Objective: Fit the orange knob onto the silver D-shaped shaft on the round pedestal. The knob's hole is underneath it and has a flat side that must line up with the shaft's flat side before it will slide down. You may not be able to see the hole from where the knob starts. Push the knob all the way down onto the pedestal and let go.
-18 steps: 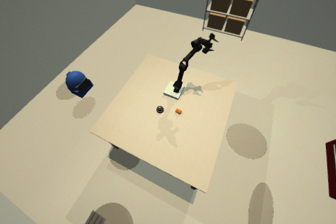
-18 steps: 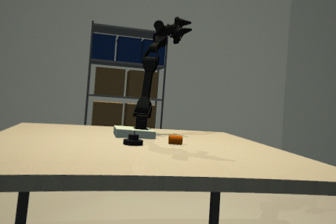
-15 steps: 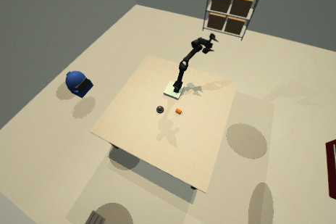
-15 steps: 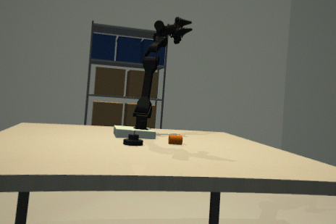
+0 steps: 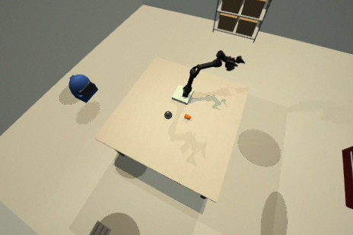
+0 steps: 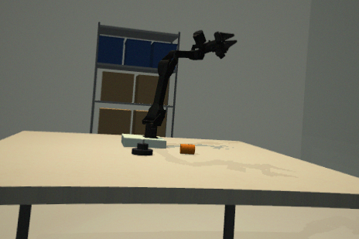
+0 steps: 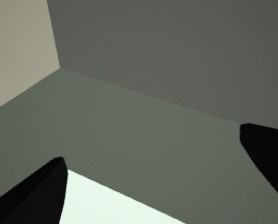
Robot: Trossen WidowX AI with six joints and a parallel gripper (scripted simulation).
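The orange knob lies 58 cm below my gripper tip, 38 cm to the right of it and 31 cm ahead of it. The rest, counted from my gripper tip: round pedestal 58 cm to the right, 57 cm below, 35 cm ahead.
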